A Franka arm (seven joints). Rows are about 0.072 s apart.
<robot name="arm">
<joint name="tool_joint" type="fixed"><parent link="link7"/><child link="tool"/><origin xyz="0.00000 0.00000 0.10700" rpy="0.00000 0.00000 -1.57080"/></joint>
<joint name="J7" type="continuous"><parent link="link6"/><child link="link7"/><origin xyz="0.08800 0.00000 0.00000" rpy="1.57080 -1.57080 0.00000"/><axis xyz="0 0 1"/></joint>
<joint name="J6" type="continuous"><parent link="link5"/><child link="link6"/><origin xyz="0.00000 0.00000 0.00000" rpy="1.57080 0.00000 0.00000"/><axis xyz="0 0 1"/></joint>
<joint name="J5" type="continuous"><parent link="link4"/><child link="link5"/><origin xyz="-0.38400 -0.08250 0.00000" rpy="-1.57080 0.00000 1.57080"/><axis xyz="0 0 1"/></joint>
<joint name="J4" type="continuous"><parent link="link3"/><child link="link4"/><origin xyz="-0.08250 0.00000 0.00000" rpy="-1.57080 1.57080 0.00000"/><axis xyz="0 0 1"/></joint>
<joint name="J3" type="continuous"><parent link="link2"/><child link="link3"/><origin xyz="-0.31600 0.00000 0.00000" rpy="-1.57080 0.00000 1.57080"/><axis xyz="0 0 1"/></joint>
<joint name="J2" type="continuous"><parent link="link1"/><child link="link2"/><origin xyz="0.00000 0.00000 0.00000" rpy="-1.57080 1.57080 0.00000"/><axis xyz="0 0 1"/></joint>
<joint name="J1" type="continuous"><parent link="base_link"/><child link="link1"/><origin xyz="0.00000 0.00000 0.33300"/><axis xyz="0 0 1"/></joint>
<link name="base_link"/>
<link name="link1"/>
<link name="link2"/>
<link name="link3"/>
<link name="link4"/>
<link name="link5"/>
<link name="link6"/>
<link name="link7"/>
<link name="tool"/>
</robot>
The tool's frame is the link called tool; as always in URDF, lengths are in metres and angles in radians. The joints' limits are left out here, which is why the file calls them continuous.
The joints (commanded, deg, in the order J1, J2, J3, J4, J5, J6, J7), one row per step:
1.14, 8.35, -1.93, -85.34, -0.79, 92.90, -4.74
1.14, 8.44, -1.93, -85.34, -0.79, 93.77, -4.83
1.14, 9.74, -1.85, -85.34, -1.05, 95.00, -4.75
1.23, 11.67, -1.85, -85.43, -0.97, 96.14, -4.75
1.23, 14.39, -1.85, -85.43, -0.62, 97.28, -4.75
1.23, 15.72, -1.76, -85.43, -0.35, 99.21, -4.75
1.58, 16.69, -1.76, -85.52, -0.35, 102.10, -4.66
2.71, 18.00, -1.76, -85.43, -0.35, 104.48, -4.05
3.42, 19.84, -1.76, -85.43, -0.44, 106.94, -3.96
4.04, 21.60, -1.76, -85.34, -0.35, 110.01, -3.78
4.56, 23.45, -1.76, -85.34, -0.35, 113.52, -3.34
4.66, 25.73, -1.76, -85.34, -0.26, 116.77, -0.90
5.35, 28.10, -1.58, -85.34, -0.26, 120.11, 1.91
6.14, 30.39, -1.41, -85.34, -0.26, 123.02, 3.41
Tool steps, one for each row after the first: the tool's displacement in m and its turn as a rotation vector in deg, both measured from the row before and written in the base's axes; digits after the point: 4 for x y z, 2 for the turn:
0.0020, 0.0000, 0.0004, -0.01, -0.78, 0.11
0.0079, 0.0005, -0.0119, -0.29, 0.07, 0.05
0.0098, 0.0013, -0.0198, 0.03, 0.88, 0.11
0.0119, 0.0008, -0.0281, 0.28, 1.58, -0.03
0.0080, 0.0014, -0.0120, 0.25, -0.60, 0.07
0.0083, 0.0041, -0.0073, -0.04, -1.83, 0.30
0.0083, 0.0132, -0.0105, -0.02, -1.17, 0.56
0.0092, 0.0085, -0.0174, -0.12, -0.62, 0.68
0.0096, 0.0080, -0.0150, 0.10, -1.40, 0.47
0.0097, 0.0069, -0.0162, 0.06, -1.67, 0.14
0.0095, 0.0020, -0.0220, 0.30, -1.00, -2.30
0.0082, 0.0110, -0.0233, 0.39, -0.99, -1.88
0.0061, 0.0122, -0.0233, 0.27, -0.62, -0.50

